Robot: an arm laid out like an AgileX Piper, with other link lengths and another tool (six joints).
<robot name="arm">
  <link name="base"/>
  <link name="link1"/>
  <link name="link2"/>
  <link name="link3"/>
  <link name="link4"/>
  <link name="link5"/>
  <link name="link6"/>
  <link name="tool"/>
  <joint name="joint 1" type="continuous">
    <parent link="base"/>
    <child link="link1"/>
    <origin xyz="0 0 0.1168"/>
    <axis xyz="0 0 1"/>
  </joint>
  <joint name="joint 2" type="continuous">
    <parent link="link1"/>
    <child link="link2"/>
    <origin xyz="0 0 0"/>
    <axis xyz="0 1 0"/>
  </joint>
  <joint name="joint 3" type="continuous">
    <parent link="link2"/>
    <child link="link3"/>
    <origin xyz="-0.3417 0 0.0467"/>
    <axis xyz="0 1 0"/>
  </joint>
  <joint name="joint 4" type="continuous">
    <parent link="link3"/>
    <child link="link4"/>
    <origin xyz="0.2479 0 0.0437"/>
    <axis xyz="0.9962 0 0.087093"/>
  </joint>
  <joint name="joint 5" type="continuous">
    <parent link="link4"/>
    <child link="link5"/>
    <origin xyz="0 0 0"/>
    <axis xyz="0 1 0"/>
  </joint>
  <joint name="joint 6" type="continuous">
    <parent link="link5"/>
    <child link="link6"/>
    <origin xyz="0.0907 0 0.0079"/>
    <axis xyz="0.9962 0 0.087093"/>
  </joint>
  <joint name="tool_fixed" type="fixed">
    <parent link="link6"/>
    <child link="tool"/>
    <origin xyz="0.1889 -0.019 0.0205" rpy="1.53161 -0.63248 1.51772"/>
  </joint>
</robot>
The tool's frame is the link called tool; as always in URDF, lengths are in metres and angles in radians. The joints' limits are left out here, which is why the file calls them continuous.
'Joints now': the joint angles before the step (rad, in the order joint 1, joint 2, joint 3, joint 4, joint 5, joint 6). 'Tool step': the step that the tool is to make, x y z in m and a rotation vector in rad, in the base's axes. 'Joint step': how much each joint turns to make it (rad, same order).
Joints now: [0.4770 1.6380 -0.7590 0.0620 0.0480 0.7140]
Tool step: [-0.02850 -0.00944 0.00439 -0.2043 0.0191 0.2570]
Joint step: [0.0000 -0.0630 -0.0240 0.0511 0.2050 -0.3561]
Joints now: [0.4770 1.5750 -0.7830 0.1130 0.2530 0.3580]
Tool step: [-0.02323 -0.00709 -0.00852 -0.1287 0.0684 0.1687]
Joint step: [0.0000 -0.0050 -0.0330 0.0001 0.1660 -0.1812]
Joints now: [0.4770 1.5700 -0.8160 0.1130 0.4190 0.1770]
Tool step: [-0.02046 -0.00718 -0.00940 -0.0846 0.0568 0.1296]
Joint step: [0.0001 0.0000 -0.0050 0.0008 0.1019 -0.1338]
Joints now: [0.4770 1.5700 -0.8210 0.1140 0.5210 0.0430]
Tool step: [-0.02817 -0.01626 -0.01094 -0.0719 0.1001 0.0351]
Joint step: [0.0000 -0.0010 0.0000 -0.0291 0.1240 -0.0080]
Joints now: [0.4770 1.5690 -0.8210 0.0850 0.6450 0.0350]
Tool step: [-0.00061 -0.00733 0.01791 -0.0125 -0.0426 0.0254]
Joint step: [0.0000 -0.0600 0.0000 -0.0390 0.0280 -0.0010]
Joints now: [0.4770 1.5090 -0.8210 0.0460 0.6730 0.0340]
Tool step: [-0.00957 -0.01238 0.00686 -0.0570 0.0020 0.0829]
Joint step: [0.0000 -0.0350 0.0000 -0.0400 0.0640 -0.0620]
